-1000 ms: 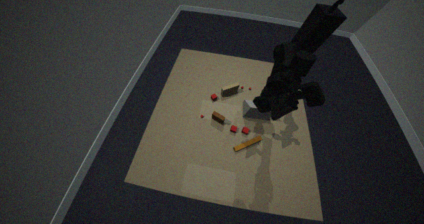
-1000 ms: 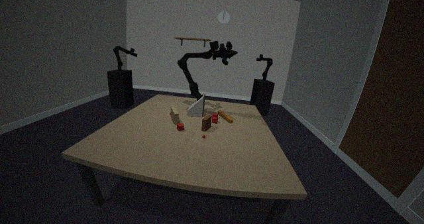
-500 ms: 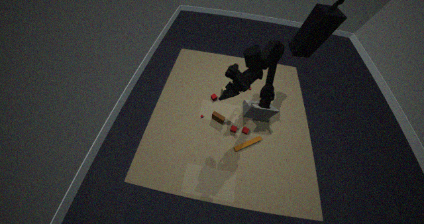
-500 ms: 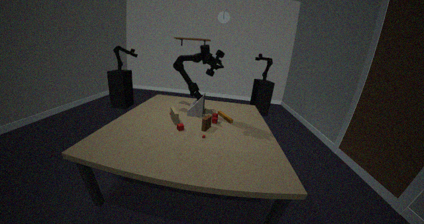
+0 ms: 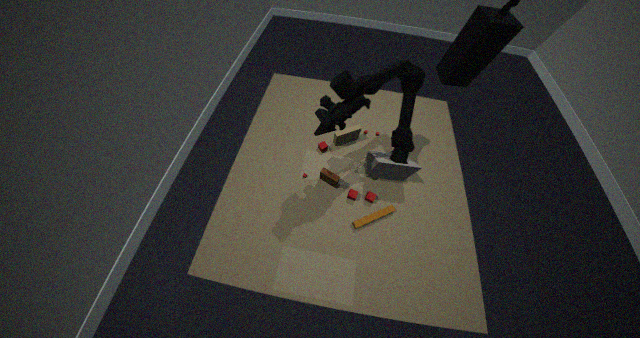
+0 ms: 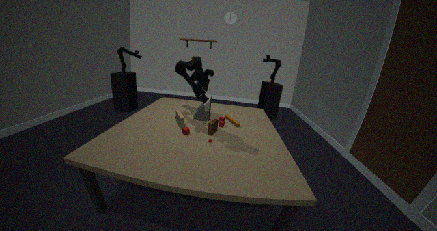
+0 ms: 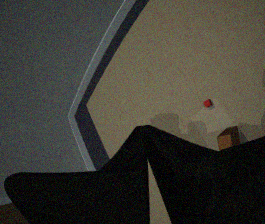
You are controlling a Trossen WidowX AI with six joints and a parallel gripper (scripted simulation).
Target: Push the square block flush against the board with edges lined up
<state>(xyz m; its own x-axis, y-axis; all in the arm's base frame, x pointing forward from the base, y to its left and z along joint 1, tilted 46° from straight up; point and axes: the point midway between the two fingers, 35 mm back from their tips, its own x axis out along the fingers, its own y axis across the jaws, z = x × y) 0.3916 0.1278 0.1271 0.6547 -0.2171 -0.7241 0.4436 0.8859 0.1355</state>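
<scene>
Right now my gripper tip is 80 mm past the square block, 60 mm to the right of it and 290 mm above it. Also, from my gripper tip: yellow board: 310 mm behind, 240 mm to the left, 320 mm below.
</scene>
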